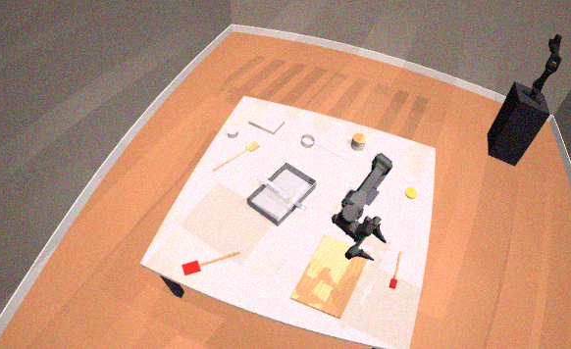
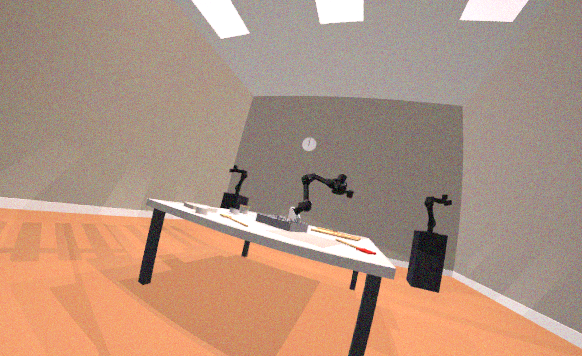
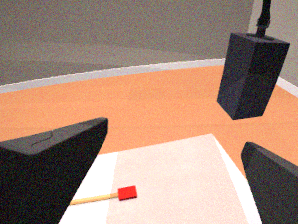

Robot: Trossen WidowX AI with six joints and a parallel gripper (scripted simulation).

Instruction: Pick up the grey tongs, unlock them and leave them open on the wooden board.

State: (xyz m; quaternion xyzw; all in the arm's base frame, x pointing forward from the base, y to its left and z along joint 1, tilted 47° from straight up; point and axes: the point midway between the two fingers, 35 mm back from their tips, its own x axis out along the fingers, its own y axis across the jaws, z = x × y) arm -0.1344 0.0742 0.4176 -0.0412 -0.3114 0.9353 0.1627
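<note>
Now: the yellow lock piece 460 mm ahead of my gripper tip, 270 mm to the right of it and 270 mm below it. The rest, counted from my gripper tip: wooden board: 140 mm ahead, 330 mm below; red spatula: 680 mm ahead, 190 mm to the left, 330 mm below; grey roasting tin: 520 mm ahead, 310 mm to the right, 310 mm below.
</note>
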